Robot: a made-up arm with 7 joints. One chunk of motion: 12 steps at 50 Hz.
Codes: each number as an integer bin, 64 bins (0 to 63) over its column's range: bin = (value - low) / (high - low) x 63, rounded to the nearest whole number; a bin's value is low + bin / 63 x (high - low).
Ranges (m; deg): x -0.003..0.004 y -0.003..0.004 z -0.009..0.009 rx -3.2..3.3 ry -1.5..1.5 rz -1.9..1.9
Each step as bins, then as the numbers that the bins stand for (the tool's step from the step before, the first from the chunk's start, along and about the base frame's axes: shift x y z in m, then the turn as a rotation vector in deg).
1 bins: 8 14 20 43 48 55
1 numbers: -0.00211 -0.00144 -0.00329 1.237 0.786 1.417
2 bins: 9 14 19 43 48 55
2 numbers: -0.00200 -0.00144 -0.00357 1.237 0.786 1.417
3 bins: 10 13 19 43 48 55
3 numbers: -0.00189 -0.00156 -0.00357 1.237 0.786 1.417
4 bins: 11 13 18 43 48 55
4 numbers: -0.00178 -0.00156 -0.00386 1.237 0.786 1.417
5 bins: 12 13 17 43 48 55
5 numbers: -0.00167 -0.00156 -0.00414 1.237 0.786 1.417
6 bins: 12 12 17 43 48 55
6 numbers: -0.00167 -0.00167 -0.00414 1.237 0.786 1.417
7 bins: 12 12 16 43 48 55
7 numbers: -0.00167 -0.00167 -0.00443 1.237 0.786 1.417
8 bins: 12 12 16 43 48 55
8 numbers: -0.00167 -0.00167 -0.00443 1.237 0.786 1.417
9 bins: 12 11 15 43 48 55
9 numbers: -0.00167 -0.00178 -0.00471 1.237 0.786 1.417
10 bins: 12 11 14 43 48 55
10 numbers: -0.00167 -0.00178 -0.00500 1.237 0.786 1.417
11 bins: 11 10 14 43 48 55
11 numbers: -0.00178 -0.00189 -0.00500 1.237 0.786 1.417
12 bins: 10 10 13 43 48 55
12 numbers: -0.00189 -0.00189 -0.00529 1.237 0.786 1.417
